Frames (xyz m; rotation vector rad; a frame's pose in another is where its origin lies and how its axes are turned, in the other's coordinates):
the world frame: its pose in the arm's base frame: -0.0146 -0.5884 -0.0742 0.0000 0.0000 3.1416
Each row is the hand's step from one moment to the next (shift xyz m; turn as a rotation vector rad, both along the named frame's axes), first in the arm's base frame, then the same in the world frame.
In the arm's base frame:
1: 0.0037 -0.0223 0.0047 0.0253 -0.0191 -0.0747
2: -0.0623 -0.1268 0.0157 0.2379 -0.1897 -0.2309
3: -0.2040 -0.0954 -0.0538 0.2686 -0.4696 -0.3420
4: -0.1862 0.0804 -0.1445 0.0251 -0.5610 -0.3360
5: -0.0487 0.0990 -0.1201 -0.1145 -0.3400 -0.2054
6: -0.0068 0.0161 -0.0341 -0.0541 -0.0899 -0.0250
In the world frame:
1: -0.0037 0.0223 0.0047 -0.0253 0.0191 -0.0747
2: 0.0623 0.1268 0.0157 -0.2379 0.1897 -0.2309
3: 0.2040 0.0954 -0.0538 -0.2686 0.4696 -0.3420
4: 0.1862 -0.0804 -0.1445 -0.0251 0.5610 -0.3360
5: 0.0487 -0.0990 -0.1201 0.1145 0.3400 -0.2054
6: 0.0068 -0.0161 -0.0341 0.0541 0.0899 -0.0250

